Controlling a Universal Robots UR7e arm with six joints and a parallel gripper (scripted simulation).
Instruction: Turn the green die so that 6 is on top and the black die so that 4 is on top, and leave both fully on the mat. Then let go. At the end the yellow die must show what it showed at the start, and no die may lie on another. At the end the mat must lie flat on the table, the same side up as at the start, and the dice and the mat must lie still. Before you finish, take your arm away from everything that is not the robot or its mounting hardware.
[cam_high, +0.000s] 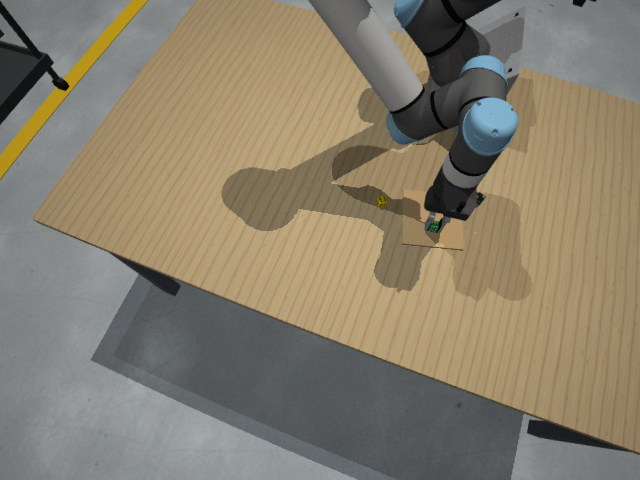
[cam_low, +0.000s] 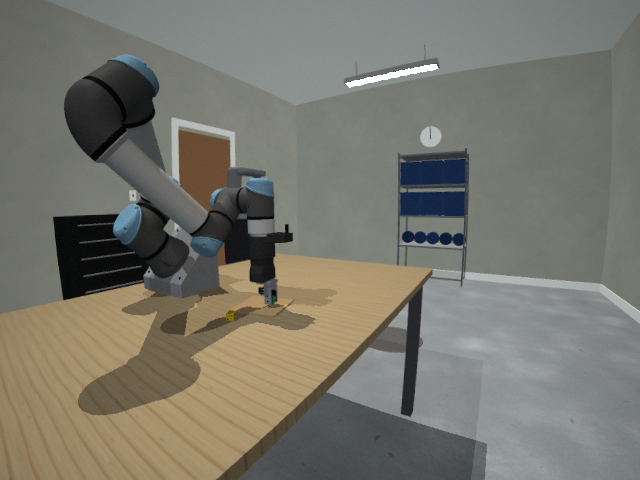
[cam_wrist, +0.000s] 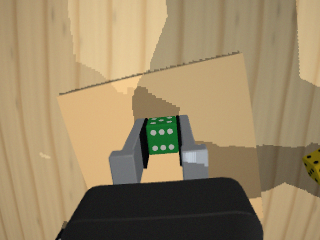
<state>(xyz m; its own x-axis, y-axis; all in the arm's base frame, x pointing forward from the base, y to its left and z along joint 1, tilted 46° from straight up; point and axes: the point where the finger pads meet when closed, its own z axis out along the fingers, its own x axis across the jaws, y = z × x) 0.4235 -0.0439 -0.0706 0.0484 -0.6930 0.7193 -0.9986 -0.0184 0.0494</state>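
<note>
Right now the green die is 1 cm below my hand. The rest, counted from my hand: yellow die (4 cm behind, 12 cm to the right, 2 cm below); black die (11 cm behind, 9 cm to the left, 2 cm below); tan mat (3 cm behind, 3 cm below).
</note>
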